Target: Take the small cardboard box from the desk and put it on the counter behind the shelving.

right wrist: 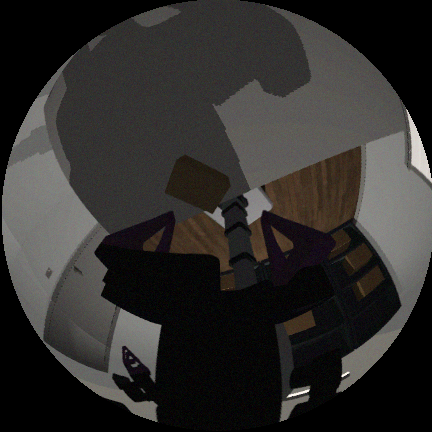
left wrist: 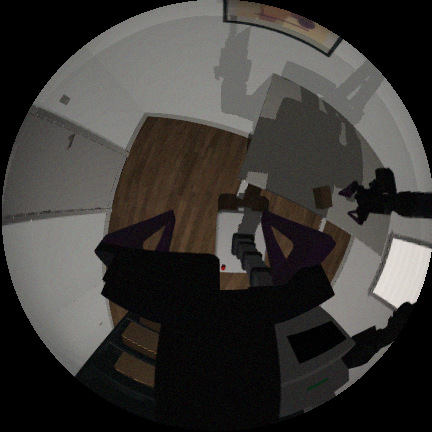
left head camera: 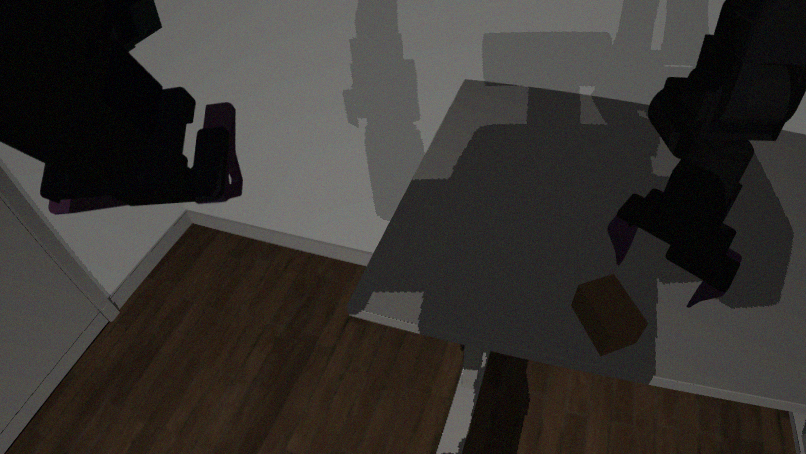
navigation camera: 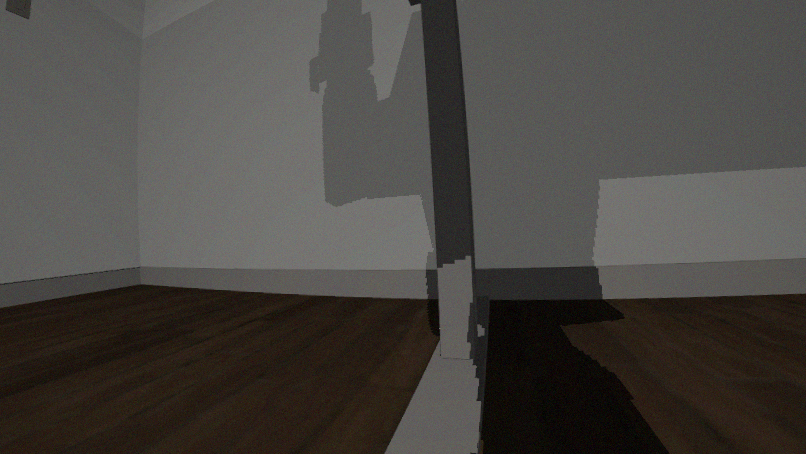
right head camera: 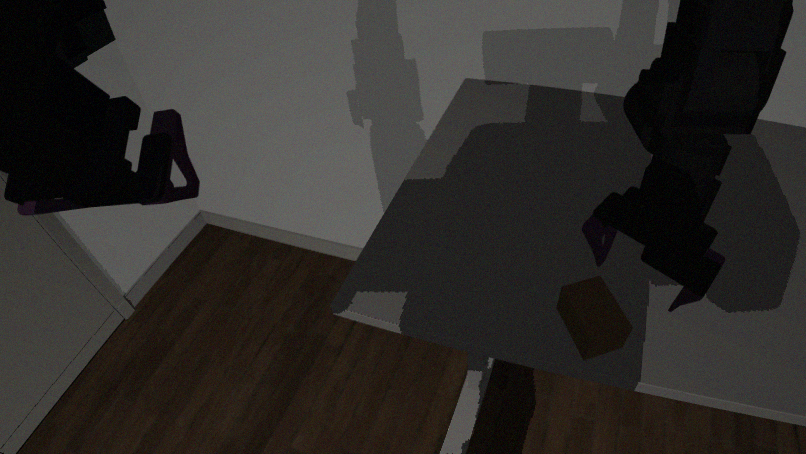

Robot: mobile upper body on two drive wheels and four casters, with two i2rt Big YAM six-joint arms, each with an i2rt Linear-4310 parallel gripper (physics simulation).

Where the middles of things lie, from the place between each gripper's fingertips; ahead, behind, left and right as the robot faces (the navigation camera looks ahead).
My right gripper is now 100 mm above the brown cardboard box (right head camera: pixel 595 321), 30 mm to the right of it and 20 mm short of it.
Now: left hand 440 mm to the left of the brown cardboard box, 300 mm above it and 80 mm short of it.
